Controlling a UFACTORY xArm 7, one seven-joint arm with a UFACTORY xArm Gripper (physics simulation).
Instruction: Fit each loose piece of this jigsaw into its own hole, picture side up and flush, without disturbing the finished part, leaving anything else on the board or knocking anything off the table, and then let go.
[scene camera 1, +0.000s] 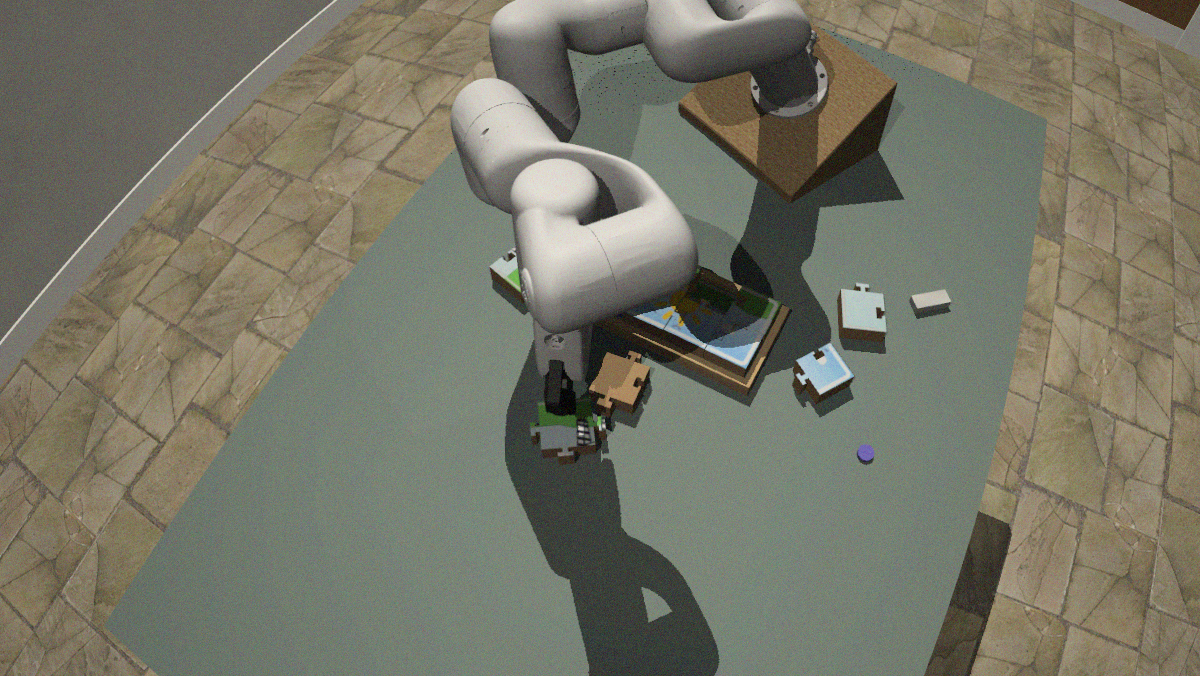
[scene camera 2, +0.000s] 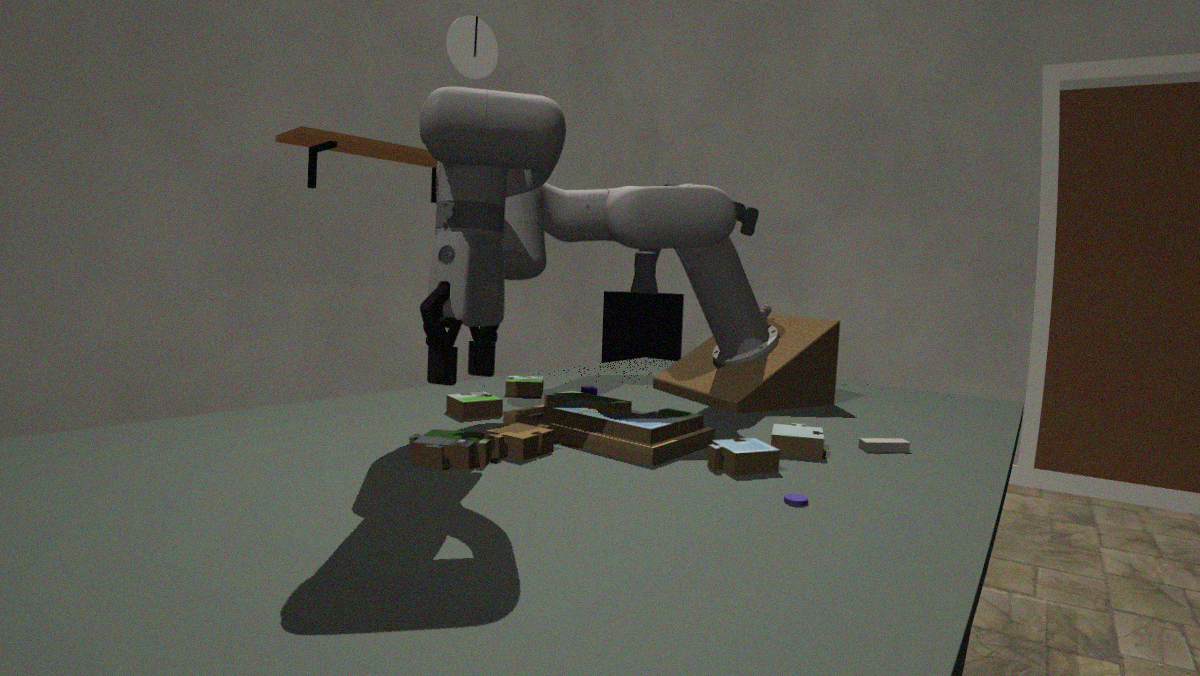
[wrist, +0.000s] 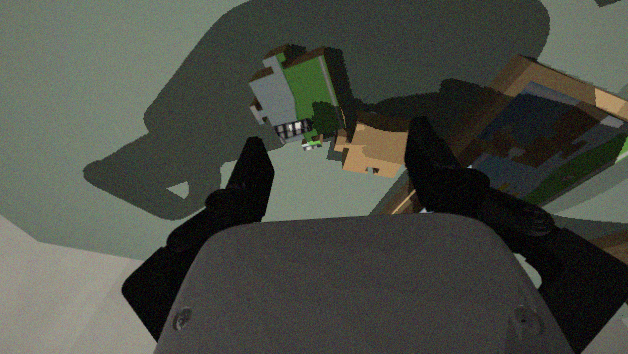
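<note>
My gripper (scene camera 2: 461, 373) (wrist: 334, 147) is open and empty, above the left group of pieces. A grey and green piece with a checkered strip (scene camera 1: 564, 436) (scene camera 2: 445, 442) (wrist: 275, 96) lies picture side up. Close beside it, a piece (scene camera 1: 619, 379) (scene camera 2: 522, 436) (wrist: 377, 150) shows a plain tan face. A blue piece (scene camera 1: 824, 371) (scene camera 2: 743, 453) and a pale piece (scene camera 1: 860, 310) (scene camera 2: 797, 438) lie right of the jigsaw board (scene camera 1: 688, 359) (scene camera 2: 653, 454). A green-topped piece (scene camera 1: 503, 268) (scene camera 2: 474, 405) lies left of the board, partly hidden by the arm in scene camera 1. The arm hides part of the board.
A purple disc (scene camera 1: 865, 453) (scene camera 2: 796, 500) and a white block (scene camera 1: 930, 299) (scene camera 2: 884, 445) lie at the right. Another green-topped piece (scene camera 2: 524, 387) and a small purple object (scene camera 2: 589, 389) are farther back. The arm stands on a wooden wedge (scene camera 1: 713, 109) (scene camera 2: 814, 369).
</note>
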